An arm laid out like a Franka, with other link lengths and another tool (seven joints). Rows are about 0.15 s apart.
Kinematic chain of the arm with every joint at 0, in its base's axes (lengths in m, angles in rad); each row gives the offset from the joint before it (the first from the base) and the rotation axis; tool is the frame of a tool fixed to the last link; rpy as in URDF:
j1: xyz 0 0 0.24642 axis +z
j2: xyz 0 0 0 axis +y
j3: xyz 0 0 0.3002 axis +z
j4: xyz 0.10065 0 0 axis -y
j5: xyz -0.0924 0 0.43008 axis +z
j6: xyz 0 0 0 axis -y
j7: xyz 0.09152 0 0 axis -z
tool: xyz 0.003 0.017 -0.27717 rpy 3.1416 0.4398 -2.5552
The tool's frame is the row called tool.
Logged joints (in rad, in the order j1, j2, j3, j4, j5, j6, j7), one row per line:
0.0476, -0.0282, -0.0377, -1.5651, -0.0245, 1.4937, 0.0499
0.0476, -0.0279, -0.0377, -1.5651, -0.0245, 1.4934, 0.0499
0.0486, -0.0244, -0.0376, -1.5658, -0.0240, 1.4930, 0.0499
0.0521, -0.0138, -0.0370, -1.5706, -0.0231, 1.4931, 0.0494
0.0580, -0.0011, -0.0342, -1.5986, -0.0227, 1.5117, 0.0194
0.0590, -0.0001, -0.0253, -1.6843, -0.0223, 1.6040, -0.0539
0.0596, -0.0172, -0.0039, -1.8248, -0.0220, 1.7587, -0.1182
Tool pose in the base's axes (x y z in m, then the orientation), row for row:
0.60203, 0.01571, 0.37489, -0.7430, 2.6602, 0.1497
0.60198, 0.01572, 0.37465, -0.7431, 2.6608, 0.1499
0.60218, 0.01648, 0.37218, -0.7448, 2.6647, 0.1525
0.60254, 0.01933, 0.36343, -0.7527, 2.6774, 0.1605
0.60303, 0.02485, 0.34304, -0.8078, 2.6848, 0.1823
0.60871, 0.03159, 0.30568, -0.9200, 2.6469, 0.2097
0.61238, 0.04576, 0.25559, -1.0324, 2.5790, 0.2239
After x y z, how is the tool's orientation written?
As a rotation vector, in radians.
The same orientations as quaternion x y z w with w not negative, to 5 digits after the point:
-0.26389, 0.94482, 0.05317, 0.18666
-0.26388, 0.94488, 0.05323, 0.18636
-0.26418, 0.94517, 0.05409, 0.18422
-0.26593, 0.94592, 0.05670, 0.17695
-0.28356, 0.94244, 0.06399, 0.16523
-0.32291, 0.92902, 0.07360, 0.16501
-0.36463, 0.91087, 0.07908, 0.17638

